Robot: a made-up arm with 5 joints. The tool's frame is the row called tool.
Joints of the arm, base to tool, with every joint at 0 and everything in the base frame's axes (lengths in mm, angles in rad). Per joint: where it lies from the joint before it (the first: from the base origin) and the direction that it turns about. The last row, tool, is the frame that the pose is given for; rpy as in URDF.
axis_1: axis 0 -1 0 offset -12 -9 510
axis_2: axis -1 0 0 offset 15 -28 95
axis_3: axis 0.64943 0.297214 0.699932 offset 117 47 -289
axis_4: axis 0 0 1 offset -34 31 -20
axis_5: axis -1 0 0 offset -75 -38 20
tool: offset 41 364 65 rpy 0.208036 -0.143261 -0.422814
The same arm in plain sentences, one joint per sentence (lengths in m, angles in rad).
The arm has five revolute joints in a row. What follows holds with every joint at zero, and every direction is one of the base frame's.
The first joint lies 0.0120 m along -x and 0.0090 m along -y and 0.5100 m along +z from the base frame's origin and rotates about -y.
The second joint lies 0.0150 m along +x and 0.0280 m along -y and 0.0950 m along +z from the first joint and rotates about -x.
The third joint lies 0.1170 m along +x and 0.0470 m along +y and 0.2890 m along -z from the second joint and rotates about the direction (0.64943, 0.297214, 0.699932).
The fourth joint lies 0.0340 m along -x and 0.0310 m along +y and 0.0200 m along -z from the third joint and rotates about +z.
The fifth joint lies 0.0750 m along -x and 0.0380 m along -y and 0.0200 m along +z from the fourth joint and rotates about -x.
The tool frame, which is the frame that the pose is given for, lies 0.0410 m along +x and 0.3640 m along +y and 0.0650 m along +z from the fifth joint; its axes are the base frame's turned by roll 0.2080, pitch -0.1433 and yaw -0.4228 rad (as in URDF: about the fixed x, then y, then z).

